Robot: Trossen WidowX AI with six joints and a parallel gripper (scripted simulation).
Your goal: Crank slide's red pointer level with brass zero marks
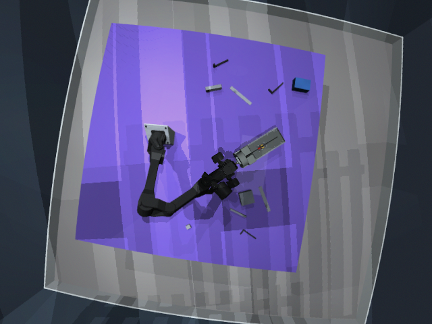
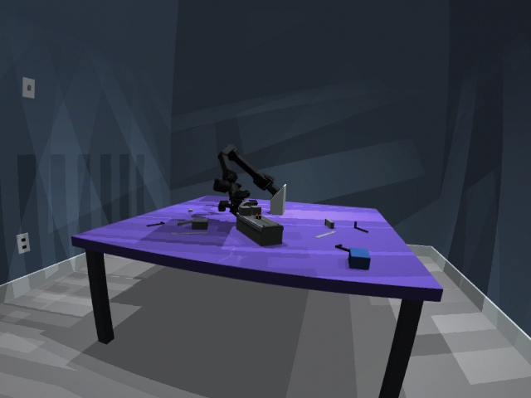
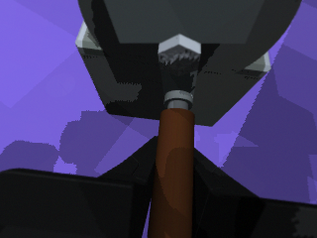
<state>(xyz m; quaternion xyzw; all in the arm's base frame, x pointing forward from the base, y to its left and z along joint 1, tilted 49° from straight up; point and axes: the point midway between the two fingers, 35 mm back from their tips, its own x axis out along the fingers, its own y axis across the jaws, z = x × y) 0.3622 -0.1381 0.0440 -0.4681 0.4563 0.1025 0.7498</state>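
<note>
The brown crank handle is 30 mm above my gripper tip, 20 mm behind it and 10 mm to the right of it. Round my gripper tip: dark L-shaped key 380 mm to the right, 100 mm ahead, 30 mm below; then red pointer 110 mm ahead, 90 mm to the left, 50 mm above; then grey block 170 mm to the right, 80 mm ahead, 10 mm below.
</note>
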